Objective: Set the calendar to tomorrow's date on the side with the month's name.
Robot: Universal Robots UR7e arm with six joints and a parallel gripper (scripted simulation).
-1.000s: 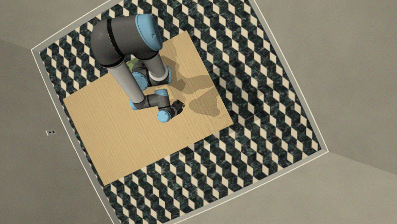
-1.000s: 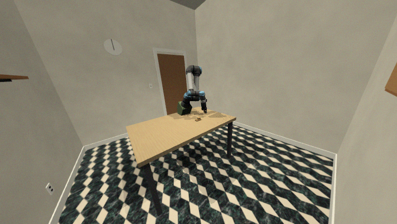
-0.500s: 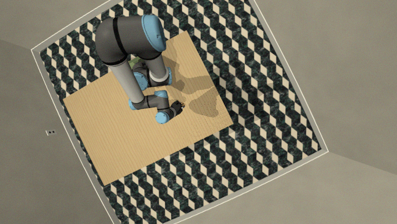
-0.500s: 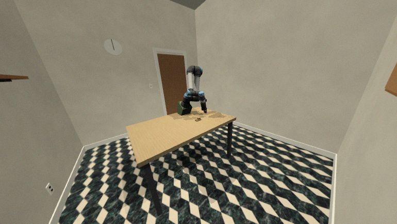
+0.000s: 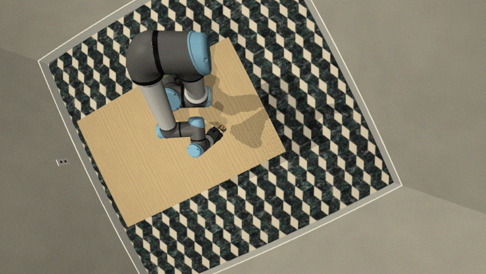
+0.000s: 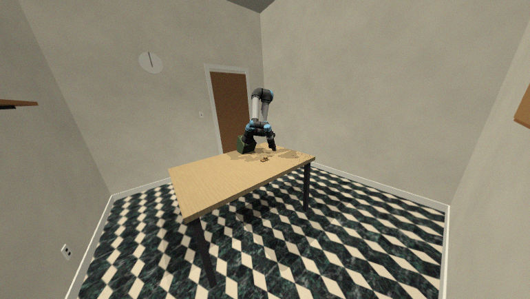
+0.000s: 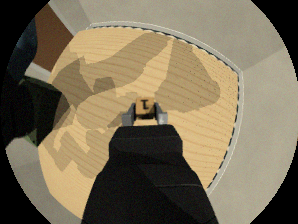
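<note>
The wooden cube lies 10 mm below my hand. Round my hand: wooden tray 160 mm to the right, 90 mm below, 10 mm ahead.
</note>
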